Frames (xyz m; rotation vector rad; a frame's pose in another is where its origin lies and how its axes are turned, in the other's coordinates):
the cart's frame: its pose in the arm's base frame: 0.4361 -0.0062 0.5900 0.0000 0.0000 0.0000
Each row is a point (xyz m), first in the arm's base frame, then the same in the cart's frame.
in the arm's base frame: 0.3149 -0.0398 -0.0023
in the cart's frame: -0.1212 -0.0336 -0.5923
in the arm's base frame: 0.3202 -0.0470 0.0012
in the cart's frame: -0.1159 -0.0408 -0.5888
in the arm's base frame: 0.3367 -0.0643 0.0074
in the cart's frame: -0.0994 -0.0581 -0.5826
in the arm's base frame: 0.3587 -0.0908 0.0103
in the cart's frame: -0.0774 -0.0846 -0.5797
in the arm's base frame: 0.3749 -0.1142 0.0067
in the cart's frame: -0.0612 -0.1080 -0.5833
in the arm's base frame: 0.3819 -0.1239 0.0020
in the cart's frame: -0.0542 -0.1177 -0.5880
